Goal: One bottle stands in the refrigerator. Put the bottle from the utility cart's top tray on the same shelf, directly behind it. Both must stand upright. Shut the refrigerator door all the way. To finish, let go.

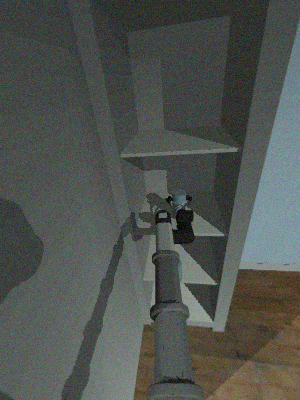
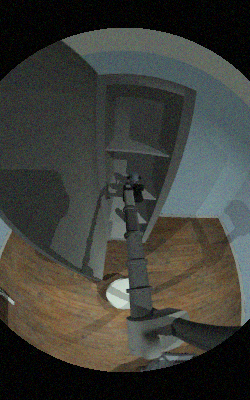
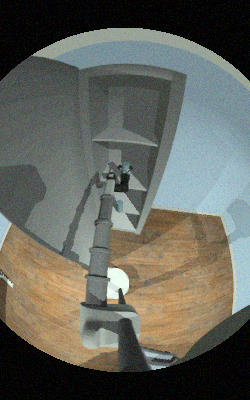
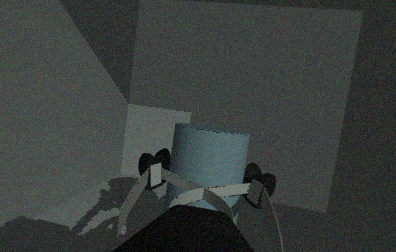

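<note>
My gripper [image 1: 179, 200] [image 2: 134, 179] [image 3: 125, 169] [image 4: 207, 169] is inside the refrigerator [image 1: 250, 165] [image 2: 185, 112] [image 3: 172, 112]. Its fingers are shut on a light-blue bottle [image 1: 178, 194] [image 2: 134, 175] [image 3: 126, 165] [image 4: 210, 155], one pad against each side. This bottle looks upright, in the compartment below the top shelf; its base is hidden. Another blue bottle [image 1: 180, 269] [image 3: 119, 205] shows partly beside the arm, in the compartment below. The refrigerator door [image 1: 45, 125] [image 2: 45, 115] [image 3: 40, 115] stands open at the left. The utility cart cannot be made out.
The long telescoping arm [image 1: 167, 280] [image 2: 134, 245] [image 3: 99, 245] reaches into the refrigerator beside the open door. The top shelf [image 1: 180, 151] [image 2: 137, 150] [image 3: 125, 142] is above the gripper. A white round object [image 2: 117, 294] [image 3: 118, 281] is low near the arm, over the wood floor.
</note>
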